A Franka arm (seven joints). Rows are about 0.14 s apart.
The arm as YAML. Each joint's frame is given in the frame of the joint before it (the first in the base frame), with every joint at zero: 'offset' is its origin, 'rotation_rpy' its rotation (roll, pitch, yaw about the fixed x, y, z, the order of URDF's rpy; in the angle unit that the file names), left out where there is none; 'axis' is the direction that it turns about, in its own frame. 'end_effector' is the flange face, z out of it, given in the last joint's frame.
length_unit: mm
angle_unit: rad
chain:
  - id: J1
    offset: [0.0, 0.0, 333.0]
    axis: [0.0, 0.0, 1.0]
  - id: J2
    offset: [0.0, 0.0, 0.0]
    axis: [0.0, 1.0, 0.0]
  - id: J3
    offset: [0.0, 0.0, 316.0]
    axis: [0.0, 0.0, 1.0]
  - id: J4
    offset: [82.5, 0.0, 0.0]
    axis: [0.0, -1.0, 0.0]
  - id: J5
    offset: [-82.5, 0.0, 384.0]
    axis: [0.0, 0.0, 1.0]
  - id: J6
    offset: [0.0, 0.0, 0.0]
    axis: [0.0, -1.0, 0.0]
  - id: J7
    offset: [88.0, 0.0, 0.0]
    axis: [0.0, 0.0, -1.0]
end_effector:
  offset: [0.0, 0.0, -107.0]
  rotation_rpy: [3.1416, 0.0, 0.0]
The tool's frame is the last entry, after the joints.
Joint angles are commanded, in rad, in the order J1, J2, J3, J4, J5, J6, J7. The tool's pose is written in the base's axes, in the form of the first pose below.
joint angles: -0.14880, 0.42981, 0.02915, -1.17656, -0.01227, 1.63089, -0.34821
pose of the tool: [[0.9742 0.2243 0.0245 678.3], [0.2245 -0.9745 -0.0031 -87.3], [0.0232 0.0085 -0.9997 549.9], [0 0 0 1]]
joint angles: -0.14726, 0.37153, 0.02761, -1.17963, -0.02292, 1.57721, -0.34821
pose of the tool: [[0.9742 0.2242 0.0244 659.1], [0.2246 -0.9743 -0.0160 -85.5], [0.0202 0.0210 -0.9996 582.9], [0 0 0 1]]
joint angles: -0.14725, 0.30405, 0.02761, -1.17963, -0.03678, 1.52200, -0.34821
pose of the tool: [[0.9744 0.2221 0.0346 635.2], [0.2232 -0.9742 -0.0329 -83.7], [0.0264 0.0398 -0.9989 622.0], [0 0 0 1]]
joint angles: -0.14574, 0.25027, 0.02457, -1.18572, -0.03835, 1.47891, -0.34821
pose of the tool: [[0.9749 0.2191 0.0387 614.7], [0.2205 -0.9747 -0.0371 -81.7], [0.0296 0.0447 -0.9986 649.1], [0 0 0 1]]
